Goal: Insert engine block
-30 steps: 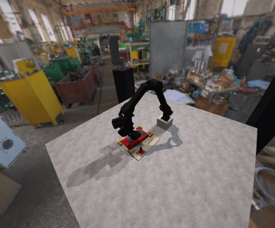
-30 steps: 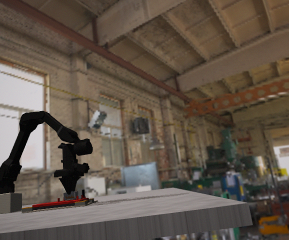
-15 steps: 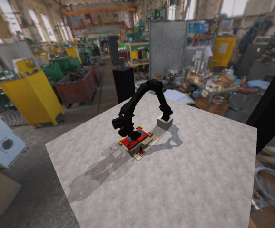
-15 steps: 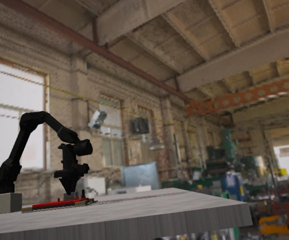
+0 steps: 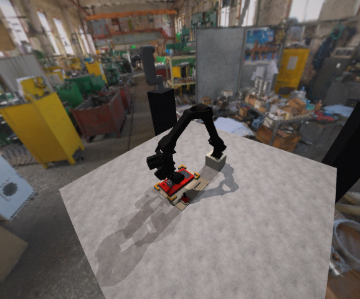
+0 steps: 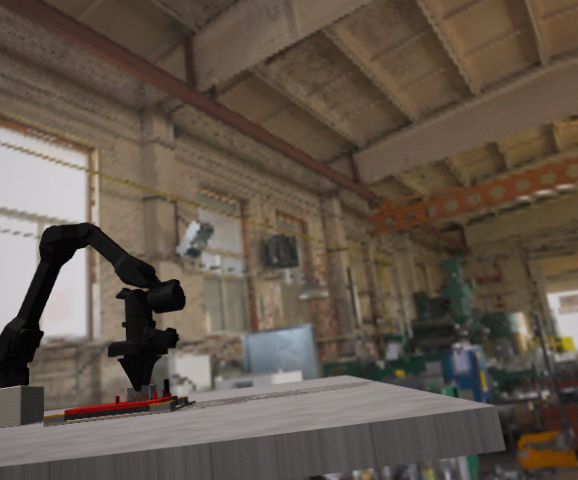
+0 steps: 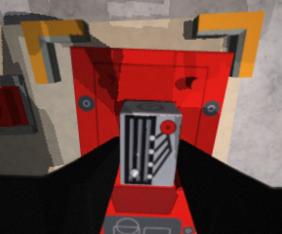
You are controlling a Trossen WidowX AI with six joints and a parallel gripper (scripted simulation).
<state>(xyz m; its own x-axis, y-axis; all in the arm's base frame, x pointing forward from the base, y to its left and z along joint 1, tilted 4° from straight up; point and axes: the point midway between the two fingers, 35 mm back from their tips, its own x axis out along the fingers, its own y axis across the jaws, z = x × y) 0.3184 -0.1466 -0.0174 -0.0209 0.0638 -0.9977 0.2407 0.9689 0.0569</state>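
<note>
The grey engine block lies 10 mm below my gripper tip. Round my gripper tip: beige base plate 30 mm to the left, 30 mm below, 30 mm behind.
</note>
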